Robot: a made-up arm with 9 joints. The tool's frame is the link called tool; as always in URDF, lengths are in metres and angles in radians. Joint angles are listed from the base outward. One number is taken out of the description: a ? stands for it. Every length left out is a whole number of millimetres.
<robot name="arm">
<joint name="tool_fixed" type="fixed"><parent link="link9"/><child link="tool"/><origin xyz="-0.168 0.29 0" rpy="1.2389 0.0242 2.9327"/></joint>
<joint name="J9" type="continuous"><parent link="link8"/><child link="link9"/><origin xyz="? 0.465 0" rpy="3.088 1.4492 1.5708"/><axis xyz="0 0 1"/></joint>
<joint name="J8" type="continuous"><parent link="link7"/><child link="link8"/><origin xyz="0.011 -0.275 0" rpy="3.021 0.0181 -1.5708"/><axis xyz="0 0 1"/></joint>
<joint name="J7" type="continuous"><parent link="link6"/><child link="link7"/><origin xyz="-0.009 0.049 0" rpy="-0.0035 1.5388 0"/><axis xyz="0 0 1"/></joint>
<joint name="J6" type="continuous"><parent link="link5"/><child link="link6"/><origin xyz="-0.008 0.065 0" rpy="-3.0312 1.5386 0"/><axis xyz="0 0 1"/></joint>
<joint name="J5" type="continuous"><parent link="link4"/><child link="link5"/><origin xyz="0.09 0.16 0" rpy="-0.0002 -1.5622 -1.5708"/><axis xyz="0 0 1"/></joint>
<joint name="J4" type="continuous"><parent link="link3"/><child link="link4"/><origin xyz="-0.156 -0.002 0" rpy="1.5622 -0.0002 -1.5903"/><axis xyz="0 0 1"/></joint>
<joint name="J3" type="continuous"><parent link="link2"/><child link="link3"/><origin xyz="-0.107 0.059 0" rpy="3.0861 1.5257 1.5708"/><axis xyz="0 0 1"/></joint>
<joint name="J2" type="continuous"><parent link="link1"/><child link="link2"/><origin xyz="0.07 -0.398 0" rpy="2.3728 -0.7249 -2.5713"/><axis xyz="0 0 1"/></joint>
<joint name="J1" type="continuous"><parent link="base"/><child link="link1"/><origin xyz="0.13 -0.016 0.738" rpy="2.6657 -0.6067 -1.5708"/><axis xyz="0 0 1"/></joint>
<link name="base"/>
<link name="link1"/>
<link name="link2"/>
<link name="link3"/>
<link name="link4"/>
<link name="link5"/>
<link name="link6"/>
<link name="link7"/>
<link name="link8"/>
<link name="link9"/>
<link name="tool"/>
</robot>
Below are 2 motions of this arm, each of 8 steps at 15 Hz.
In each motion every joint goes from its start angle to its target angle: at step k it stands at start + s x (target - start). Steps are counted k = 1, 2, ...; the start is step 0. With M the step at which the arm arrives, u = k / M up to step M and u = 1 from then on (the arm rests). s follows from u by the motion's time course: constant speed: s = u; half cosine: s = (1 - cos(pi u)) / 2; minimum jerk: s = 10 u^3 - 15 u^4 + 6 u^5.
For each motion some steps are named. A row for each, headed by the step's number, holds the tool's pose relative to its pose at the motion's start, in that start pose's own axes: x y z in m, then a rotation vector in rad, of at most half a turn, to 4 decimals.
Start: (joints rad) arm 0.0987 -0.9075 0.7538 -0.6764 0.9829 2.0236 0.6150 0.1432 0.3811
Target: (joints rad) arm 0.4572 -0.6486 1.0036 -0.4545 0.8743 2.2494 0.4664 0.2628 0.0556
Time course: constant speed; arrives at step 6
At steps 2, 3, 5, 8:
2: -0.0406 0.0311 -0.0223 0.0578 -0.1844 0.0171
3: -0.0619 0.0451 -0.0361 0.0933 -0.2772 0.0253
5: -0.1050 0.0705 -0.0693 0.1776 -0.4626 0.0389
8: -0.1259 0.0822 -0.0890 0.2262 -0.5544 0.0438

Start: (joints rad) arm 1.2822 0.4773 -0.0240 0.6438 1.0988 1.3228 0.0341 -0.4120 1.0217
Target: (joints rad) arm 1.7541 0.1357 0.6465 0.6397 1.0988 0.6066 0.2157 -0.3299 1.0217
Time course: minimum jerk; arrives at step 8
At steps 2, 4, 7, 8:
2: 0.0222 -0.0195 -0.0241 0.0706 0.0523 0.0476
4: 0.1160 -0.0460 -0.1016 0.2980 0.1792 0.3134
7: 0.2170 0.0169 -0.1024 0.4258 0.1640 0.7601
8: 0.2193 0.0202 -0.1000 0.4264 0.1603 0.7761

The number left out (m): -0.122
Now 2 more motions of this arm.
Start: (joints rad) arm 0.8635 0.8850 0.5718 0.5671 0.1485 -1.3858 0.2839 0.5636 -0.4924
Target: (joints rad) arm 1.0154 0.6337 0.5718 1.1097 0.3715 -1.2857 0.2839 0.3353 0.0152
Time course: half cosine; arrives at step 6
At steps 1, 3, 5, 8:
1: 0.0205 0.0043 -0.0114 -0.0060 0.0384 0.0345
3: 0.1372 0.0442 -0.0988 -0.0573 0.2838 0.2440
5: 0.2234 0.0932 -0.2056 -0.1251 0.5240 0.4282
8: 0.2340 0.1006 -0.2235 -0.1366 0.5607 0.4543

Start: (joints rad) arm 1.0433 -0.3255 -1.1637 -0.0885 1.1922 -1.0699 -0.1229 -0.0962 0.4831
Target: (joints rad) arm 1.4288 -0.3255 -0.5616 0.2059 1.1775 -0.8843 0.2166 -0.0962 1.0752
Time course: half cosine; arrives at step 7
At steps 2, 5, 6, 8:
2: -0.0068 -0.0223 -0.0273 0.0335 0.0479 0.0433
5: -0.0460 -0.0661 -0.1199 0.1037 0.1981 0.1897
6: -0.0576 -0.0699 -0.1406 0.1105 0.2313 0.2219
8: -0.0620 -0.0707 -0.1479 0.1121 0.2433 0.2333

